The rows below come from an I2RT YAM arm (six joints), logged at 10 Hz.
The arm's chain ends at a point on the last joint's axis. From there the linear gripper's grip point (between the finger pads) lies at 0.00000 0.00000 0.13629 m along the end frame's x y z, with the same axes.
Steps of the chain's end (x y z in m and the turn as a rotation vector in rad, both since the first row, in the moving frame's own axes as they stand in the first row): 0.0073 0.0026 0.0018 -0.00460 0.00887 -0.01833; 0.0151 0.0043 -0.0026 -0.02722 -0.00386 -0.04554; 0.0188 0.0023 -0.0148 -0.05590 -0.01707 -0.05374; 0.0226 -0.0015 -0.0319 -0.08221 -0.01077 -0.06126; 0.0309 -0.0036 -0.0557 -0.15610 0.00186 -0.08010; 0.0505 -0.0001 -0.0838 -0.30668 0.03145 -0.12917; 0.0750 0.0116 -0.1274 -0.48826 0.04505 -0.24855
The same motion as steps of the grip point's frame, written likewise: 0.0085 0.0032 0.0018 -0.00460 0.00887 -0.01833; 0.0147 0.0080 -0.0027 -0.02722 -0.00386 -0.04554; 0.0167 0.0100 -0.0150 -0.05590 -0.01707 -0.05374; 0.0215 0.0097 -0.0324 -0.08221 -0.01077 -0.06126; 0.0320 0.0176 -0.0574 -0.15610 0.00186 -0.08010; 0.0574 0.0406 -0.0902 -0.30668 0.03145 -0.12917; 0.0889 0.0741 -0.1434 -0.48826 0.04505 -0.24855
